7 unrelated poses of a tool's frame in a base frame.
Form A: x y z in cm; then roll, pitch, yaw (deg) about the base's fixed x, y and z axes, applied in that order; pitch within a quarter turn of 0, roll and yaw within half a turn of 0.
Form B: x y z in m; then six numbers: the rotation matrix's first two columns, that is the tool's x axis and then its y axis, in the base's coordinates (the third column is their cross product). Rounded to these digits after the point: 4 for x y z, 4 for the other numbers.
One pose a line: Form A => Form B
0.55, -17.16, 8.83, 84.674, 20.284, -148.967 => 0.0055, -0.1716, 0.0883, -0.8037, -0.4836, -0.3467, -0.2479, -0.2575, 0.9339
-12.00, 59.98, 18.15, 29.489, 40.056, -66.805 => -0.1200, 0.5998, 0.1815, 0.3015, -0.7035, -0.6435, 0.9249, 0.0517, 0.3768
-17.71, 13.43, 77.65, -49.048, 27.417, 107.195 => -0.1771, 0.1343, 0.7765, -0.2624, 0.8480, -0.4605, -0.5233, -0.5260, -0.6704
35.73, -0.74, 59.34, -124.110, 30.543, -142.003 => 0.3573, -0.0074, 0.5934, -0.6787, -0.5302, -0.5082, -0.0137, 0.7009, -0.7131
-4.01, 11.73, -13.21, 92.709, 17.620, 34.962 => -0.0401, 0.1173, -0.1321, 0.7811, 0.5461, -0.3027, 0.2749, 0.1345, 0.9520
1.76, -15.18, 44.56, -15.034, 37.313, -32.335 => 0.0176, -0.1518, 0.4456, 0.6720, -0.4254, -0.6062, 0.3837, 0.9001, -0.2063
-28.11, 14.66, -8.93, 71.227, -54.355, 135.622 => -0.2811, 0.1466, -0.0893, -0.4165, 0.4076, 0.8126, 0.3249, -0.7681, 0.5518
